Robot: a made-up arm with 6 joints. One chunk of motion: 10 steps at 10 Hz.
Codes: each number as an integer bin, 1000 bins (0 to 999) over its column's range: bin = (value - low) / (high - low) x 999, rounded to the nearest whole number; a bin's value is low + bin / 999 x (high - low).
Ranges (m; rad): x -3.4..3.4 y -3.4..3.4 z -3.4..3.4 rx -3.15..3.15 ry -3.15..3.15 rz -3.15..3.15
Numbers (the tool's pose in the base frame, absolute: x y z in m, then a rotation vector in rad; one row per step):
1: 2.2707 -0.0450 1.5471 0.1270 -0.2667 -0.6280
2: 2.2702 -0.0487 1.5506 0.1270 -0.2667 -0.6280
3: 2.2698 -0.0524 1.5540 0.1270 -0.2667 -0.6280
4: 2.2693 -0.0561 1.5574 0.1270 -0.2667 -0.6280
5: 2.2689 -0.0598 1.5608 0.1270 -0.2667 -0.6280
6: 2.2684 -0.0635 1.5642 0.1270 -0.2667 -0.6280
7: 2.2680 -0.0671 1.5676 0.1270 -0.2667 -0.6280
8: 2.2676 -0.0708 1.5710 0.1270 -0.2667 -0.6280
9: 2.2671 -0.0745 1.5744 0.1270 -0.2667 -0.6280
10: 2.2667 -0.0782 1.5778 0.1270 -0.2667 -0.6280
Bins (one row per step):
1: 833 493 727 520 457 400
2: 833 492 727 520 457 400
3: 833 492 728 520 457 400
4: 833 491 728 520 457 400
5: 833 491 729 520 457 400
6: 833 490 729 520 457 400
7: 833 490 730 520 457 400
8: 833 489 730 520 457 400
9: 833 489 731 520 457 400
10: 833 488 731 520 457 400

